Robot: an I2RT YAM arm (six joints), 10 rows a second.
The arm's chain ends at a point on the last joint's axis. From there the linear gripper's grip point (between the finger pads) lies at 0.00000 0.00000 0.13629 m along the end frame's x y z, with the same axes.
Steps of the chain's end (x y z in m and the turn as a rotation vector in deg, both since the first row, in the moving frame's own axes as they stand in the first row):
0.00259, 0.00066, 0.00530, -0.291, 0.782, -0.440
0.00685, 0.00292, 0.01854, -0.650, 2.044, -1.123
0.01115, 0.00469, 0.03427, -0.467, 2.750, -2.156
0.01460, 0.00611, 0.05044, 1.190, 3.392, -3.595
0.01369, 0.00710, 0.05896, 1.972, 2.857, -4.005
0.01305, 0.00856, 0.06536, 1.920, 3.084, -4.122
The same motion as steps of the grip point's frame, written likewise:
0.00445, 0.00135, 0.00529, -0.291, 0.782, -0.440
0.01173, 0.00442, 0.01844, -0.650, 2.044, -1.123
0.01771, 0.00568, 0.03411, -0.467, 2.750, -2.156
0.02257, 0.00303, 0.05017, 1.190, 3.392, -3.595
0.02031, 0.00218, 0.05871, 1.972, 2.857, -4.005
0.02021, 0.00374, 0.06509, 1.920, 3.084, -4.122

